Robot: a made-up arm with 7 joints. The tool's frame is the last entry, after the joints. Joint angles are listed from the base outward.
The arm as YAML. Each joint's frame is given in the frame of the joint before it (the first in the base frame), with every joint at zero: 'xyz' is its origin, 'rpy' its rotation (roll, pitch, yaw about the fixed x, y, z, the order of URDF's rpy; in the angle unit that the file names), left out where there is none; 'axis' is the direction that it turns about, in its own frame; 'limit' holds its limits. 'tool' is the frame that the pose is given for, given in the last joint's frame.
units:
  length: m
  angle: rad
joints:
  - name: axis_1
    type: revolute
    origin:
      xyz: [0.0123, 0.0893, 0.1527]
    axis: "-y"
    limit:
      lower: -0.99
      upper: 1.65
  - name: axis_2
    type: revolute
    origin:
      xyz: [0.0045, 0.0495, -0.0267]
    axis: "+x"
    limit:
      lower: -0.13
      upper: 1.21
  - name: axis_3
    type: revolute
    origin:
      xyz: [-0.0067, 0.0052, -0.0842]
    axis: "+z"
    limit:
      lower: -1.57
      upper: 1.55
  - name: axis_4
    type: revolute
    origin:
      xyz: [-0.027, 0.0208, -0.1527]
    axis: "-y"
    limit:
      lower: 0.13
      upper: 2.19
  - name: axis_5
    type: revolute
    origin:
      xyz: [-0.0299, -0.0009, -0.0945]
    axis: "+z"
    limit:
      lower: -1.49
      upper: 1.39
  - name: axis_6
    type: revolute
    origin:
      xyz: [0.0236, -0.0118, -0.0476]
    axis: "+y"
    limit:
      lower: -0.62
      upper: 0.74
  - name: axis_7
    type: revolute
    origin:
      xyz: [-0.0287, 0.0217, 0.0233]
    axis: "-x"
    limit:
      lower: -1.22
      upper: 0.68
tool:
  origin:
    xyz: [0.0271, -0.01, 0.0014]
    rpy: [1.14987, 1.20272, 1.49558]
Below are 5 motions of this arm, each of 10 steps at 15 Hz.
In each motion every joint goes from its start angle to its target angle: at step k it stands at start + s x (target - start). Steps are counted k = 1, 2, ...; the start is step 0. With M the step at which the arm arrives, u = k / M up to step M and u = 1 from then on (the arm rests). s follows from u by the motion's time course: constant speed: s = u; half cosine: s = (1 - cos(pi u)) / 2; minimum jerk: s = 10 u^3 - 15 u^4 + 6 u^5.
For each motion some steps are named. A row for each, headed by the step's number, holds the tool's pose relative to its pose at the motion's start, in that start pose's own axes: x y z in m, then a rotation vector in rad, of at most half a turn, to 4 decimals.
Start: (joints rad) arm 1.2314 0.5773 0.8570 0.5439 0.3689 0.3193 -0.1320
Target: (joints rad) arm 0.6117 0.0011 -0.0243 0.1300 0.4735 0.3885 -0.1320
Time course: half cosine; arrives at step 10
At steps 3, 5, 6, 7, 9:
3: -0.0004 0.0400 -0.0451 0.3042 0.1452 0.0843
5: -0.0157 0.1134 -0.0963 0.7171 0.3597 0.2201
6: -0.0312 0.1563 -0.1152 0.9240 0.4746 0.2939
7: -0.0493 0.1956 -0.1271 1.1045 0.5789 0.3590
9: -0.0783 0.2455 -0.1355 1.3306 0.7153 0.4384

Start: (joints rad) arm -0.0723 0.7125 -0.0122 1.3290 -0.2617 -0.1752 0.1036
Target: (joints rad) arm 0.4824 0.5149 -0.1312 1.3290 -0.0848 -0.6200 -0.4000
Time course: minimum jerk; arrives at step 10
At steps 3, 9, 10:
3: 0.0207 -0.0088 0.0030 -0.0901 -0.1529 0.0975
9: 0.1338 -0.0368 0.0543 -0.6437 -0.8941 0.5812
10: 0.1350 -0.0369 0.0551 -0.6504 -0.9013 0.5858

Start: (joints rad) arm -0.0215 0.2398 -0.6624 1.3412 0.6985 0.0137 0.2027
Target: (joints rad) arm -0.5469 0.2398 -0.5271 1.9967 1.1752 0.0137 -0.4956
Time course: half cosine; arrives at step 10
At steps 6, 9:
6: -0.0728 -0.0243 -0.0297 -0.4980 -0.0262 0.3496
9: -0.1099 -0.0395 -0.0335 -0.7169 0.0329 0.5388

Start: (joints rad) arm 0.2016 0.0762 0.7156 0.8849 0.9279 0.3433 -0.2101
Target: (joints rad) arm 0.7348 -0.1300 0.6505 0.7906 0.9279 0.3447 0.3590
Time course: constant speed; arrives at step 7
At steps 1, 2, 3, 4, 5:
1: 0.0006 -0.0200 -0.0191 -0.0193 0.0856 -0.1233
2: -0.0008 -0.0405 -0.0377 -0.0386 0.1703 -0.2480
3: -0.0045 -0.0615 -0.0557 -0.0579 0.2540 -0.3740
4: -0.0102 -0.0828 -0.0732 -0.0771 0.3369 -0.5011
5: -0.0181 -0.1040 -0.0899 -0.0961 0.4193 -0.6292

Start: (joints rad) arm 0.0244 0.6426 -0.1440 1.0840 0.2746 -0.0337 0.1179
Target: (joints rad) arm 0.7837 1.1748 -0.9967 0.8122 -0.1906 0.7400 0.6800
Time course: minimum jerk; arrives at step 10
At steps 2, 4, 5, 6, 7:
2: 0.0091 0.0013 0.0101 0.0740 0.0289 -0.0334
4: 0.0411 0.0103 0.0574 0.4068 0.1787 -0.0923
5: 0.0554 0.0197 0.0909 0.6210 0.3071 -0.0448
6: 0.0632 0.0320 0.1226 0.7976 0.4541 0.0704
7: 0.0649 0.0450 0.1470 0.9062 0.5898 0.2131

